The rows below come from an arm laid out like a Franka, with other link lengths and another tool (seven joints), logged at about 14 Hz.
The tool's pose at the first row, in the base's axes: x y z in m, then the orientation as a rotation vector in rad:
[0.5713, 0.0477, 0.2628, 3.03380, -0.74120, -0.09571]
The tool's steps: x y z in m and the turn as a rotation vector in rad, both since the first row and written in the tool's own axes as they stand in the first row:
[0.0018, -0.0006, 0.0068, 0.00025, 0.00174, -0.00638]
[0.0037, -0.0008, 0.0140, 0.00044, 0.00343, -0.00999]
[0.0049, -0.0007, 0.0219, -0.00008, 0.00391, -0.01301]
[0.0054, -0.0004, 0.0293, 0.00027, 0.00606, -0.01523]
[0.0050, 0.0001, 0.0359, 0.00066, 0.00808, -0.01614]
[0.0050, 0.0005, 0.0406, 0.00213, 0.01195, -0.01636]
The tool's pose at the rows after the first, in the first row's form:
[0.5727, 0.0474, 0.2559, 3.03626, -0.73151, -0.09306]
[0.5741, 0.0467, 0.2486, 3.03755, -0.72599, -0.09047]
[0.5746, 0.0460, 0.2407, 3.03816, -0.72125, -0.08996]
[0.5744, 0.0455, 0.2332, 3.03896, -0.71784, -0.08660]
[0.5734, 0.0452, 0.2267, 3.03930, -0.71643, -0.08340]
[0.5729, 0.0449, 0.2220, 3.04005, -0.71623, -0.07700]

